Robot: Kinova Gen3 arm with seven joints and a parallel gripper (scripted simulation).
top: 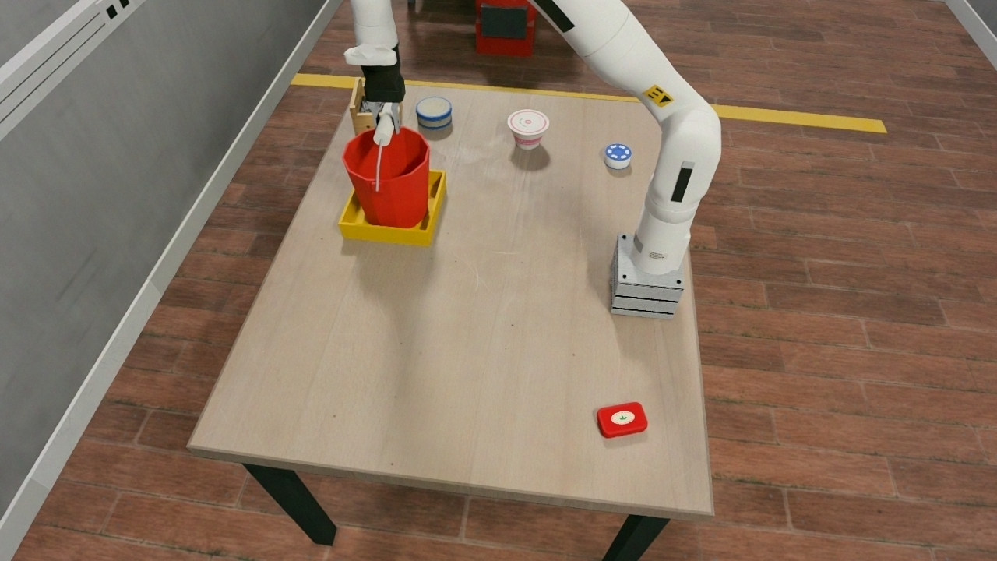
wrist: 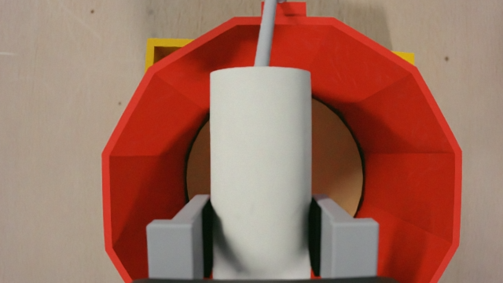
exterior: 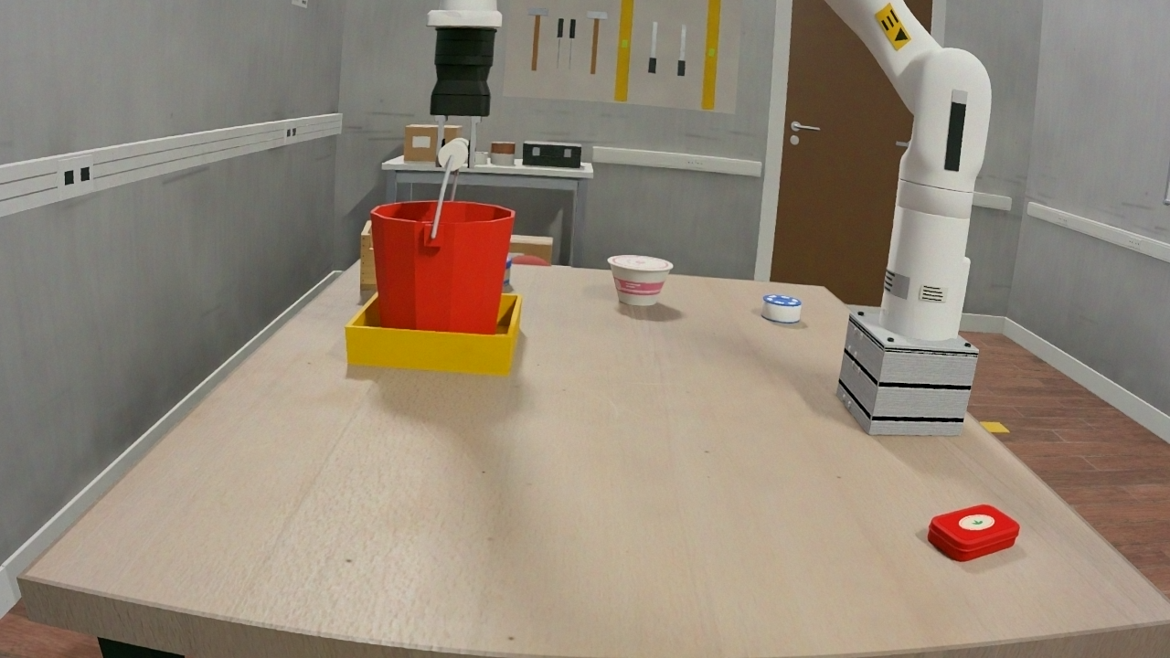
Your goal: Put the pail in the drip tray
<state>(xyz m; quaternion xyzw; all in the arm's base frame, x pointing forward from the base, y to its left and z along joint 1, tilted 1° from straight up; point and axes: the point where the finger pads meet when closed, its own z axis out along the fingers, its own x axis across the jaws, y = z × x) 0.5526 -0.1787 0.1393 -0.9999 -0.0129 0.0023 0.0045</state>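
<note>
The pail handle lies 3 cm below my hand. Also, from my hand: red pail 10 cm below, 1 cm ahead; yellow drip tray 24 cm below, 1 cm ahead; blue-banded round tin 36 cm to the right, 23 cm below, 2 cm behind.
</note>
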